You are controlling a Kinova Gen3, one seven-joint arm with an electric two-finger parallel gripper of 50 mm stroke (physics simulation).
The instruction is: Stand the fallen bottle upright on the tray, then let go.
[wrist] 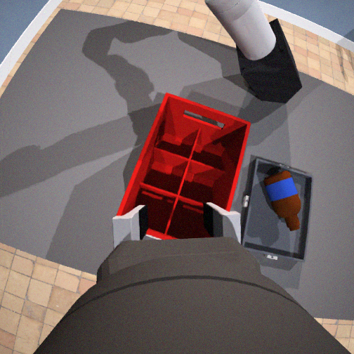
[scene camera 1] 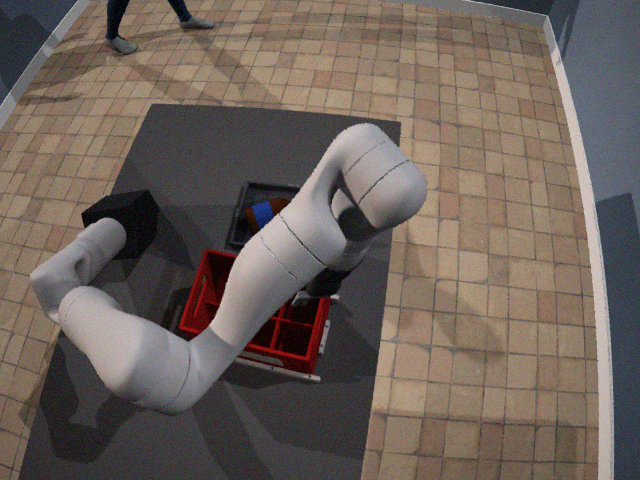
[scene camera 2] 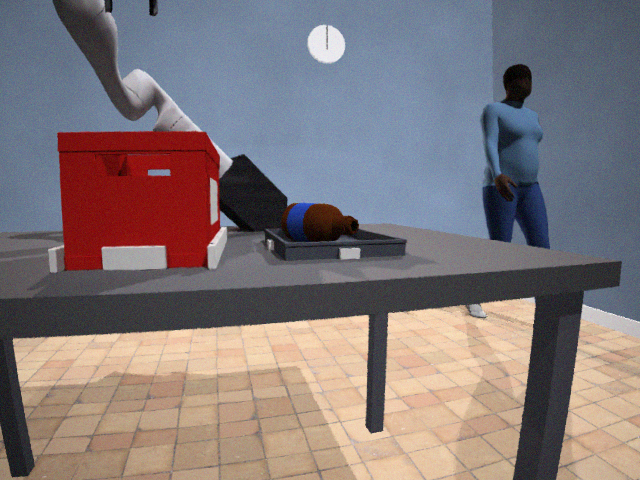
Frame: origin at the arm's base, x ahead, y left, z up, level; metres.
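Seen in the pictures: gripper, fingertip midpoint: (scene camera 2: 131, 12); arm's base, origin of the base link: (scene camera 1: 109, 235) (scene camera 2: 220, 173).
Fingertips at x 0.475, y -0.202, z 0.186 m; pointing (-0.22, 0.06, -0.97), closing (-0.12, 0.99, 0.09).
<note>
Offsets run from my fingertips to a thing's top centre.
The brown bottle with a blue band {0.079 m back, 0.318 m left, 0.263 m down} (scene camera 1: 262, 211) (scene camera 2: 315, 222) (wrist: 284, 194) lies on its side in the dark grey tray {0.059 m back, 0.317 m left, 0.316 m down} (scene camera 1: 258, 193) (scene camera 2: 315, 251) (wrist: 260, 220). In the second scene view its neck points right; in the wrist view it points down and slightly right. The arm hides part of bottle and tray in the first scene view. My gripper (scene camera 1: 316, 299) (scene camera 2: 131, 9) (wrist: 175, 215) is open and empty, high above the red crate and off to one side of the tray. The bottle is clear of the fingers.
The red crate {0.101 m back, 0.033 m left, 0.166 m down} (scene camera 1: 311, 356) (scene camera 2: 129, 217) (wrist: 237, 137) with divided compartments stands beside the tray and is much taller, with white brackets around its foot. The black robot base (scene camera 1: 139, 217) (scene camera 2: 253, 201) (wrist: 270, 70) stands nearby. A person (scene camera 2: 511, 149) stands beyond the table.
</note>
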